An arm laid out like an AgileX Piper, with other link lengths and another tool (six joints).
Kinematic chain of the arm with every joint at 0, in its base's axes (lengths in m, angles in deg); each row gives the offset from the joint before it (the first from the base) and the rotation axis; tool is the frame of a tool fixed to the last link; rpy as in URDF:
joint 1: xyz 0 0 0.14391 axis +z
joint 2: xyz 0 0 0 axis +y
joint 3: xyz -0.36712 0 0.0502 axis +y
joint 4: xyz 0.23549 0 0.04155 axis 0.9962 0 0.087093
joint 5: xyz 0 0 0 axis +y
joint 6: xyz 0.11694 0 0.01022 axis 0.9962 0 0.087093
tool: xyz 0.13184 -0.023 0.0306 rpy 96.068 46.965 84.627
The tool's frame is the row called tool.
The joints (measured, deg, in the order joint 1, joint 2, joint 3, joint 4, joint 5, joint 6), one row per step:
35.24, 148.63, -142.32, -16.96, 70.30, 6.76
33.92, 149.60, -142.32, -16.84, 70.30, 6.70
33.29, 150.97, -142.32, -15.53, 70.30, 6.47
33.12, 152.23, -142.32, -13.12, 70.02, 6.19
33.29, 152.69, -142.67, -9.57, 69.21, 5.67
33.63, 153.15, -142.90, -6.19, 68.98, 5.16
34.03, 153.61, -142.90, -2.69, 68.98, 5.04
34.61, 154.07, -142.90, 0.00, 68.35, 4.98
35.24, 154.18, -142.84, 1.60, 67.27, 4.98
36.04, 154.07, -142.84, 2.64, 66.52, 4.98
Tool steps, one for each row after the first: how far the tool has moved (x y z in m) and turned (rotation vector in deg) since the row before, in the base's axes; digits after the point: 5 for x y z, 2 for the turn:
0.00601, -0.01412, -0.01158, -0.48, 0.87, -1.27
-0.00095, -0.00350, -0.01807, 0.24, 1.88, -0.49
-0.00506, 0.00550, -0.01774, 1.37, 2.16, -0.02
-0.00549, 0.01565, -0.00654, 3.18, 1.38, 0.51
-0.00854, 0.01519, -0.00702, 2.66, 1.84, 0.55
-0.01103, 0.01493, -0.00796, 2.61, 2.31, 0.18
-0.00840, 0.01550, -0.00589, 2.29, 1.36, 0.37
-0.00447, 0.01364, -0.00063, 1.82, 0.16, 0.44
-0.00502, 0.01305, 0.00218, 1.34, -0.10, 0.66

